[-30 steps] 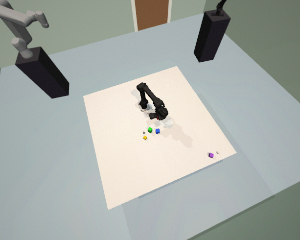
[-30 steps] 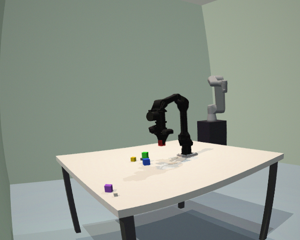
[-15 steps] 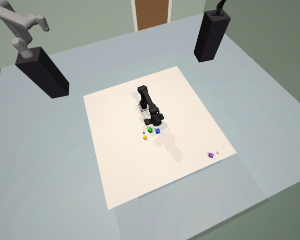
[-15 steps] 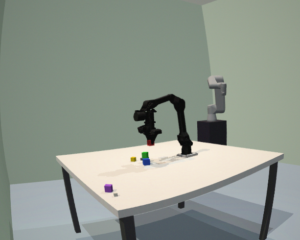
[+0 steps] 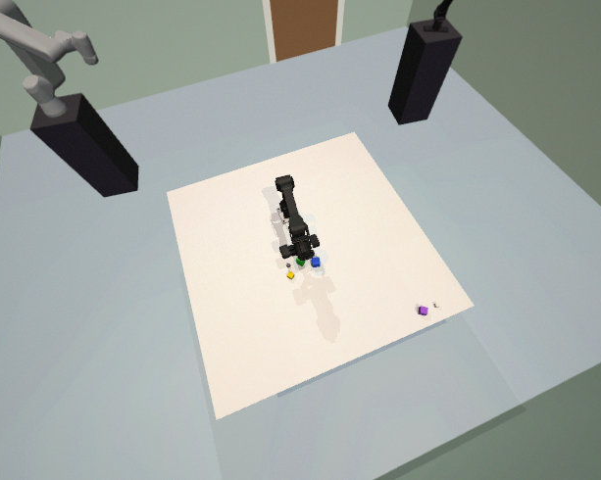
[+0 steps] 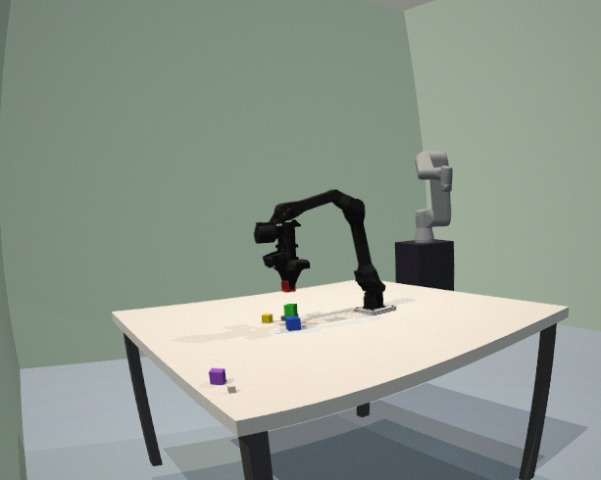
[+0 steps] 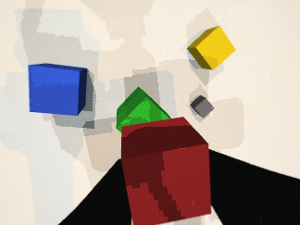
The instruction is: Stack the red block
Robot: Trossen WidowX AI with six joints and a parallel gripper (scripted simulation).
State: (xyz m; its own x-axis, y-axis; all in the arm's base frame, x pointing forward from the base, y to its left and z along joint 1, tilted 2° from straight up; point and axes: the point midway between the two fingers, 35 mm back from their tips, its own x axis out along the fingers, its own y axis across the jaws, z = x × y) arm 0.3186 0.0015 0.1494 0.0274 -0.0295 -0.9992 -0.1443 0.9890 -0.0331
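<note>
My gripper tip is now 70 mm above the green block. The rest, counted from my gripper tip: blue block (20 mm ahead, 80 mm to the left, 100 mm below); then small grey cube (70 mm to the right, 110 mm below); then red block (10 mm above).
</note>
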